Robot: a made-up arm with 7 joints.
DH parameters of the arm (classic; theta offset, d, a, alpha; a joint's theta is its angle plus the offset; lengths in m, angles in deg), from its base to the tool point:
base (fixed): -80.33 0 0.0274 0
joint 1: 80.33 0.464 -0.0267 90
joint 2: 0 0.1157 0.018 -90
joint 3: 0 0.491 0.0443 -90
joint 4: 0 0.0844 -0.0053 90
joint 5: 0 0.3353 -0.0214 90
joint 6: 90 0.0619 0.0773 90
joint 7: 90 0.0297 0.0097 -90
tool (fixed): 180 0.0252 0 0
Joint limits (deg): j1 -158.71..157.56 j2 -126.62..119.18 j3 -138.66..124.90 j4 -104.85..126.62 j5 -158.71..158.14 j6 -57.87..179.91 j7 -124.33..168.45
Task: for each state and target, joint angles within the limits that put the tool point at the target. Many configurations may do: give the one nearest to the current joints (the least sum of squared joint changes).
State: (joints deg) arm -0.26 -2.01 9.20 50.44 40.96 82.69 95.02
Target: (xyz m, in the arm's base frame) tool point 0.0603 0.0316 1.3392
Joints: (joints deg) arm 20.91 4.88 37.12 31.25 25.18 50.99 111.17
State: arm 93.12 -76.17 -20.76 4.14 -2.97 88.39 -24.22
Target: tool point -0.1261 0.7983 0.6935
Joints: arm 107.80 -70.37 -22.24 13.49 -4.92 73.92 -27.51
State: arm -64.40 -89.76 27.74 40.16 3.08 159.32 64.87
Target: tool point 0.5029 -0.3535 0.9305
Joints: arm -35.17 -45.03 40.12 36.88 -2.53 159.53 66.60
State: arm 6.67 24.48 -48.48 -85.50 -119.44 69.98 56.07
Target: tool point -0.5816 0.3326 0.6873
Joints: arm -15.34 59.28 -36.11 -62.74 -123.70 66.36 58.50
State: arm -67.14 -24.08 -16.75 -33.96 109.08 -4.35 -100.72
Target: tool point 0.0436 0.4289 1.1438
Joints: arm -82.89 16.57 -16.84 -57.69 113.64 -6.96 -102.15
